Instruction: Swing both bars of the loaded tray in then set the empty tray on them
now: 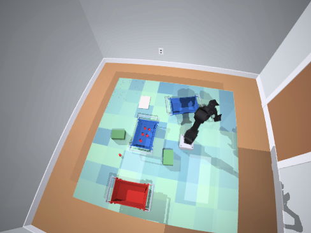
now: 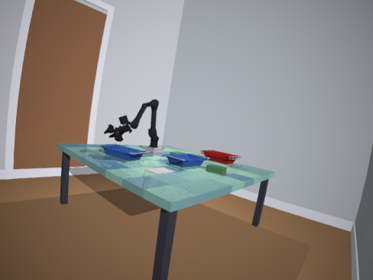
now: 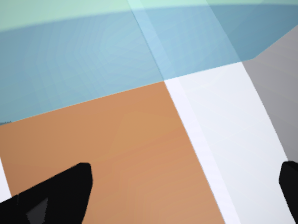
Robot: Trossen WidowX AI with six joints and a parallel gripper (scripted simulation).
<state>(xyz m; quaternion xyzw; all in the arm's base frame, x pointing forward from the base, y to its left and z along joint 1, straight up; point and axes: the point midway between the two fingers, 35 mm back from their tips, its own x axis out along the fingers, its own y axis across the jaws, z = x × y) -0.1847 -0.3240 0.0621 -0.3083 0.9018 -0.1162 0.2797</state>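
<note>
The blue tray lies 32 cm ahead of my gripper tip, 1 cm to the left of it and 7 cm below it. The rest, counted from my gripper tip: small red block (72 cm ahead, 64 cm to the left, 10 cm below); then white flat plate (72 cm ahead, 6 cm to the left, 11 cm below).
</note>
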